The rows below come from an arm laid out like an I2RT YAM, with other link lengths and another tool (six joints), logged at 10 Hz.
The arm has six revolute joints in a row. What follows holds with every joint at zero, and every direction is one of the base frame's. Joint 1 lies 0.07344 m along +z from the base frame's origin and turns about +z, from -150 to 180 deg. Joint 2 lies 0.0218 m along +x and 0.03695 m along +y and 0.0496 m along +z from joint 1 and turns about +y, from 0 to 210 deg. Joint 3 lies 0.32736 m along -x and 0.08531 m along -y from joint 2 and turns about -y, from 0 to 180 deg. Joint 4 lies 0.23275 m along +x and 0.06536 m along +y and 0.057 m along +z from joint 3 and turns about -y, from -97 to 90 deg. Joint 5 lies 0.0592 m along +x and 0.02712 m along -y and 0.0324 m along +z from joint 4 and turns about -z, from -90 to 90 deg. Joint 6 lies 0.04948 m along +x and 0.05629 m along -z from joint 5 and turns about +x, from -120 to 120 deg. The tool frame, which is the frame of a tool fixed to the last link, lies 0.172 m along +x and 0.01 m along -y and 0.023 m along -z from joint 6; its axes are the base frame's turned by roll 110, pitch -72.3 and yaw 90 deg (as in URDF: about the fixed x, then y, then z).
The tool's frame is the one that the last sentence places.
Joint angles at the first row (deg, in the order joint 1, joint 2, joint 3, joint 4, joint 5, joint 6):
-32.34, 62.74, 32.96, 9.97, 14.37, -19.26
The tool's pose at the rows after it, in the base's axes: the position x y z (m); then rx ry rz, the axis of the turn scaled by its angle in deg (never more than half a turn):
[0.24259, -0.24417, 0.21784, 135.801, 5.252, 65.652]
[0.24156, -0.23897, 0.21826, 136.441, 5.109, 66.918]
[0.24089, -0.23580, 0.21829, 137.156, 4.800, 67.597]
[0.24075, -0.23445, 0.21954, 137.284, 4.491, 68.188]
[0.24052, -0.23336, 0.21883, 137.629, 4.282, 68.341]
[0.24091, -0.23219, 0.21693, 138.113, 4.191, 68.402]
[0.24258, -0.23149, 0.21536, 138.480, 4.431, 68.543]
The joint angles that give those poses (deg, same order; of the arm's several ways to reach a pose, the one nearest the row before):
-32.26, 60.92, 32.75, 8.43, 13.21, -18.26
-32.17, 59.86, 32.94, 6.93, 12.40, -17.27
-32.15, 59.34, 33.37, 5.51, 11.87, -16.47
-32.12, 59.02, 33.64, 4.92, 11.67, -15.95
-32.06, 58.93, 33.75, 4.45, 11.59, -15.61
-31.94, 59.03, 33.75, 4.16, 11.48, -15.29
-31.91, 59.34, 33.73, 4.26, 11.14, -15.20

